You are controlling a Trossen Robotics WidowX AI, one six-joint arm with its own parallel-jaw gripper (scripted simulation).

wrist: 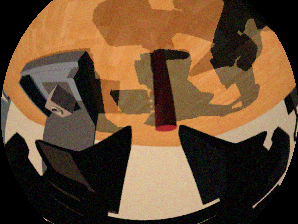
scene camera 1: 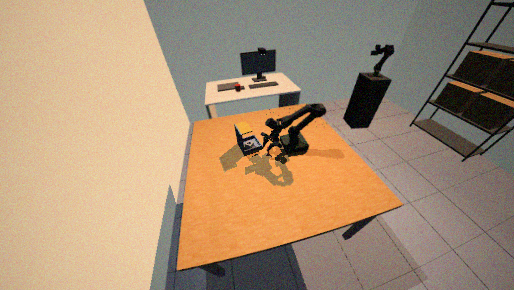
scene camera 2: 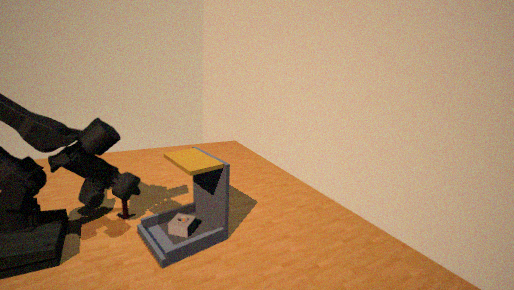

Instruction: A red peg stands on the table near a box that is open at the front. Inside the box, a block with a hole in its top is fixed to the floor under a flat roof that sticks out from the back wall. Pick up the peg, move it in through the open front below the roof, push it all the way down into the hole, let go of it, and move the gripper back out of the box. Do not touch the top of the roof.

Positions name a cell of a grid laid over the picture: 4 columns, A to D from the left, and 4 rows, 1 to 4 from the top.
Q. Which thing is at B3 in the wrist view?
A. A back wall.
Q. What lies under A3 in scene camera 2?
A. The gripper.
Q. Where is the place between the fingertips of the gripper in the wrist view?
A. At C3
